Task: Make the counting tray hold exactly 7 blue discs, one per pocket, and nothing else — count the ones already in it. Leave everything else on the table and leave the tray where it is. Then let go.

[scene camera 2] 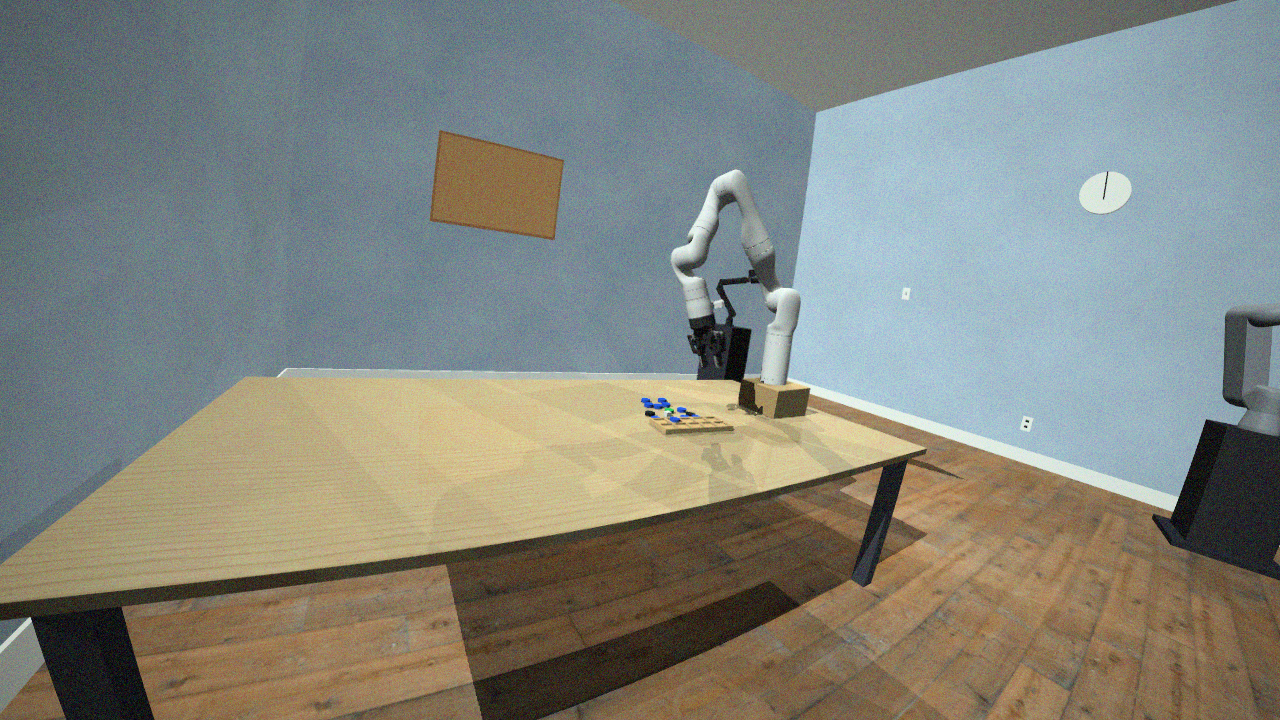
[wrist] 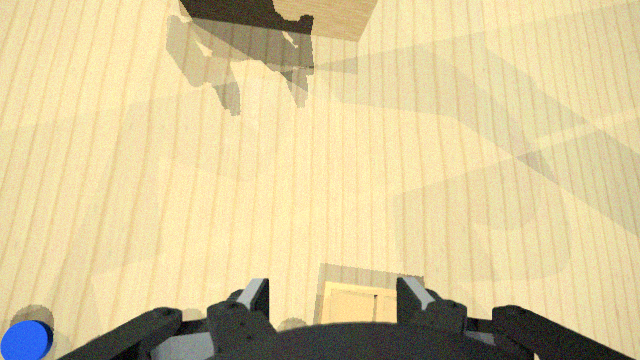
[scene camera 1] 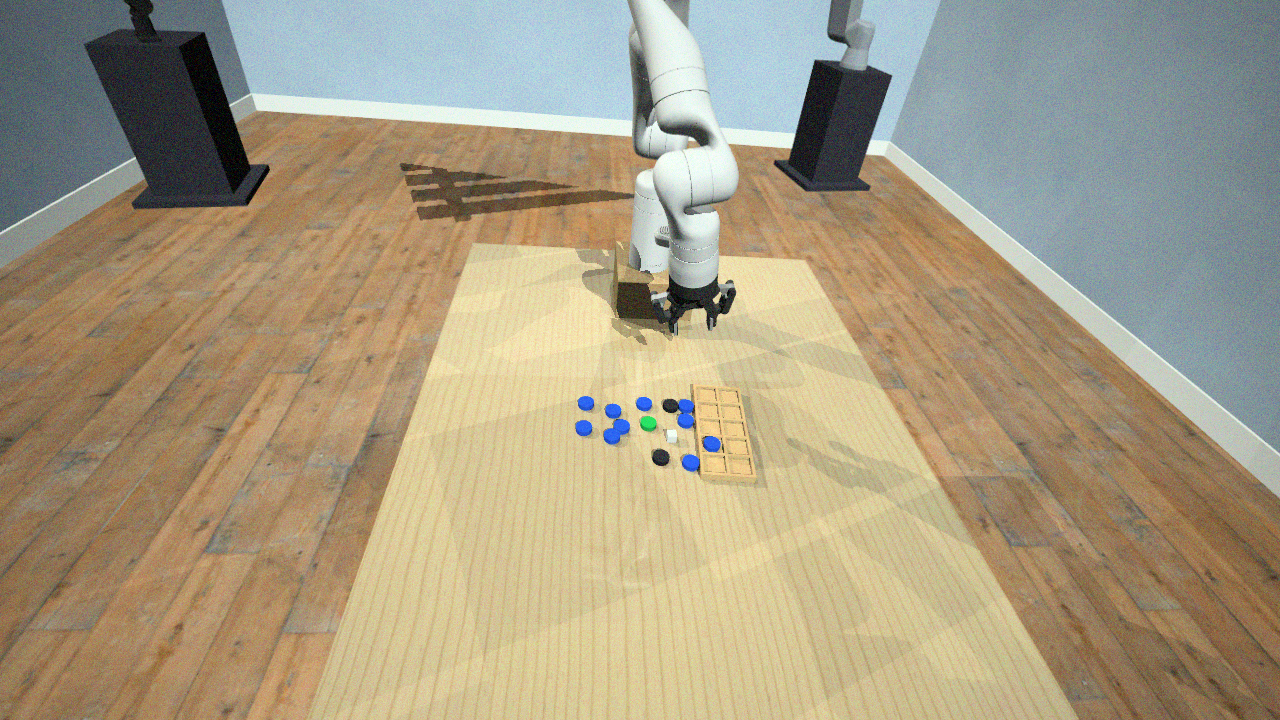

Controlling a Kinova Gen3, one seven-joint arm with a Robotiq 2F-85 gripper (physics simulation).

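Observation:
The wooden counting tray [scene camera 1: 726,479] [scene camera 2: 699,428] [wrist: 327,305] has two columns of pockets. One blue disc [scene camera 1: 711,443] is at the tray, in the left column, second pocket from the near end; the other pockets look empty. Three blue discs lie close to the tray's left side: one [scene camera 1: 685,405] at the far end, one [scene camera 1: 685,420] below it and one [scene camera 1: 691,462] at the near end. Several more blue discs [scene camera 1: 613,411] [scene camera 2: 662,400] lie further left; a blue disc [wrist: 26,340] shows in the wrist view. My gripper [scene camera 1: 693,327] [wrist: 332,300] is open and empty, high above the table behind the tray.
Among the blue discs lie a green disc [scene camera 1: 648,423], a black disc [scene camera 1: 670,405] beside the tray's far end, another black disc [scene camera 1: 660,457] near its near end, and a small white cube [scene camera 1: 671,436]. The arm's wooden base block [scene camera 2: 787,402] stands behind the gripper.

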